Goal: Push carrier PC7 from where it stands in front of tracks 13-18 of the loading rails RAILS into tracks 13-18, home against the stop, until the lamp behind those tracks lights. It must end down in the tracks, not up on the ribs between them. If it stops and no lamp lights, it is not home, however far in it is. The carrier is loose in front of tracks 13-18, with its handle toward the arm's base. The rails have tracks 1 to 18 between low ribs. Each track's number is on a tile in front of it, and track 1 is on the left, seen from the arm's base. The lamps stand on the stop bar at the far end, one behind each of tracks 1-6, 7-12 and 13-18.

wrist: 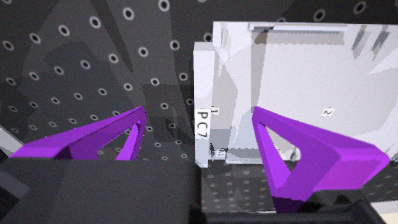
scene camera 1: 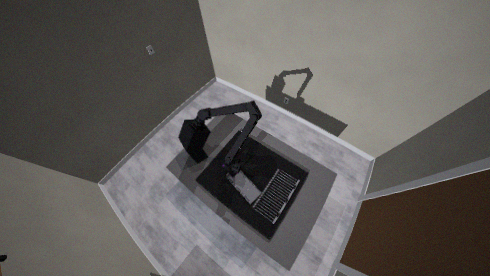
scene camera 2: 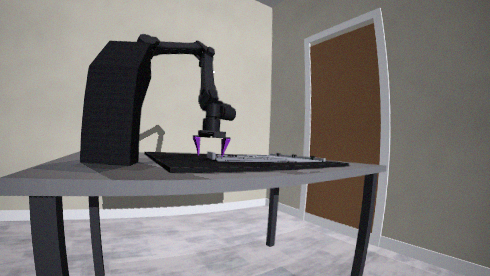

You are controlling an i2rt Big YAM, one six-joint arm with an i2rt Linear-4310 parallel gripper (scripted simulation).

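Visible: a carrier PC7 (wrist: 330, 75), together with the gripper (wrist: 199, 112).
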